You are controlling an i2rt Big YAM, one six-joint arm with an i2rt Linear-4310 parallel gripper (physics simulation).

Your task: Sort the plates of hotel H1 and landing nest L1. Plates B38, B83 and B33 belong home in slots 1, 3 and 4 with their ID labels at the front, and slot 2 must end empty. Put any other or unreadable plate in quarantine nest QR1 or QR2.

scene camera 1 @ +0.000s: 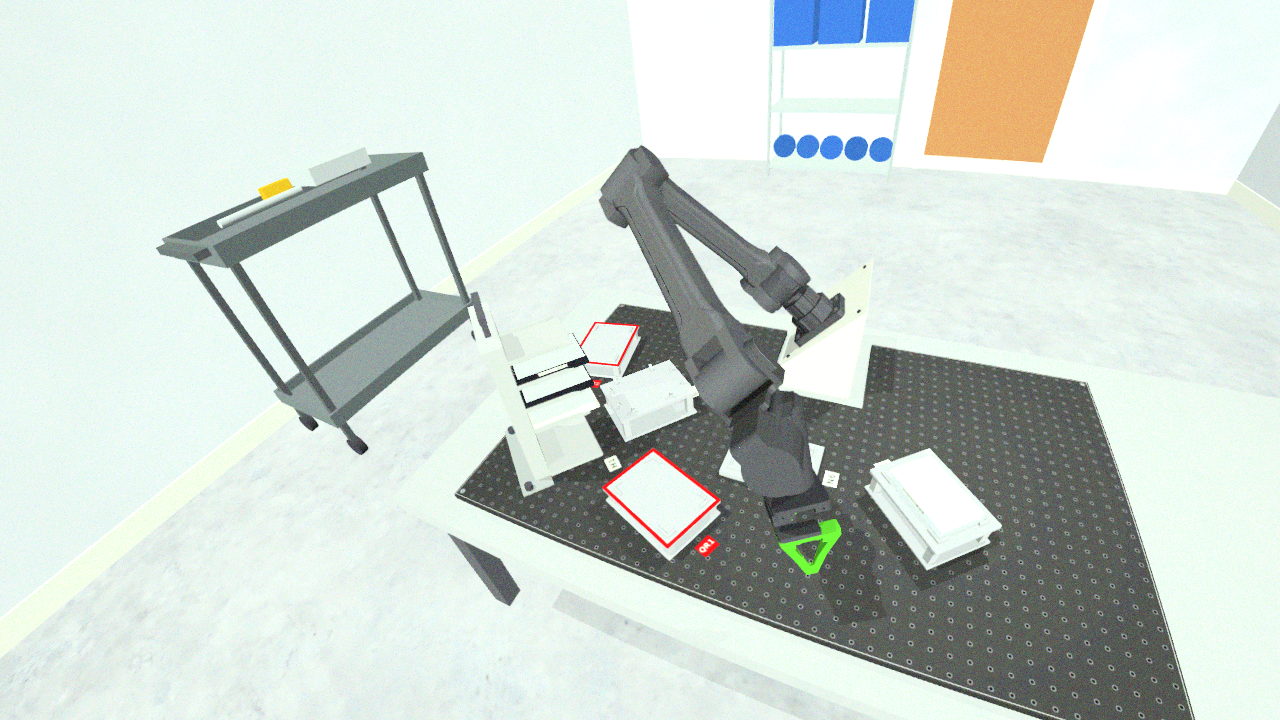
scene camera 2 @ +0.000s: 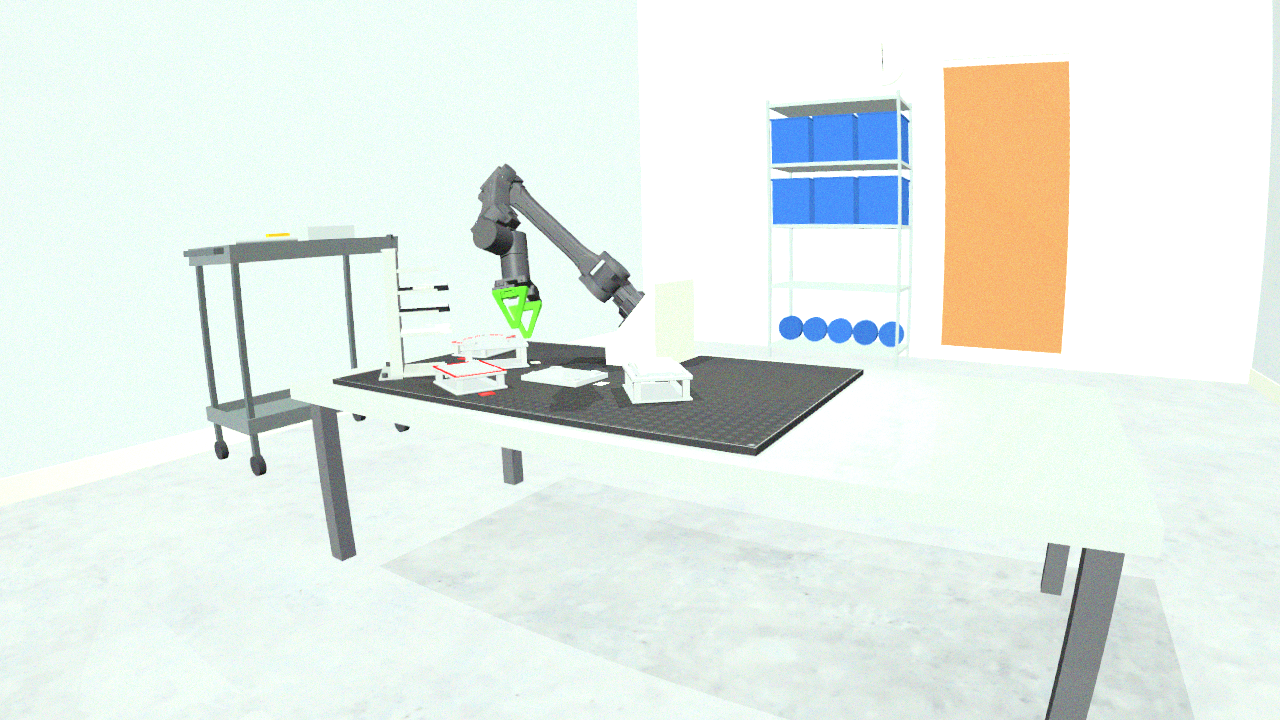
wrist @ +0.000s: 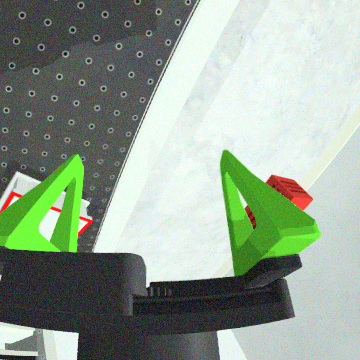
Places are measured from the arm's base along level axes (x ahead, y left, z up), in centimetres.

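Where they show: gripper, fingertip midpoint: (scene camera 1: 799,544) (scene camera 2: 521,333) (wrist: 149,157); arm's base, origin of the base link: (scene camera 1: 822,322) (scene camera 2: 642,314).
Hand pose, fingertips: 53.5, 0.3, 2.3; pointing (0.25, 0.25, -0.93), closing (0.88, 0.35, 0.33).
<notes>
Each offset is from my fingertips to the top centre of the thing, as dx, dy, dz.
Hotel H1 (scene camera 1: 517,425) (scene camera 2: 391,313) stands at the board's left end. Two black-fronted plates {-19.7, -45.3, +7.9} (scene camera 1: 550,360) {-19.7, -45.3, +2.5} (scene camera 1: 556,387) sit in its stacked slots; their IDs are unreadable. Red-outlined nest QR1 {-9.5, -22.7, -9.6} (scene camera 1: 662,497) (scene camera 2: 469,368) lies in front of it, partly behind a finger in the wrist view. Another red-outlined nest {-47.3, -48.8, -9.6} (scene camera 1: 608,344) is behind the hotel. A white nest {-31.8, -32.7, -6.6} (scene camera 1: 651,400) is beside the hotel. A raised white nest (scene camera 1: 930,505) (scene camera 2: 657,383) at the right bears a white slab. L1 cannot be singled out. My gripper (scene camera 1: 810,553) (scene camera 2: 524,331) (wrist: 149,157) is open and empty, high above the board.
A low white block {-23.7, -5.9, -12.4} (scene camera 1: 732,462) (scene camera 2: 563,376) lies between QR1 and the right nest, partly under the arm in scene camera 1. The arm's white mount (scene camera 1: 832,358) stands at the board's rear. A grey trolley (scene camera 1: 331,205) is left of the table.
</notes>
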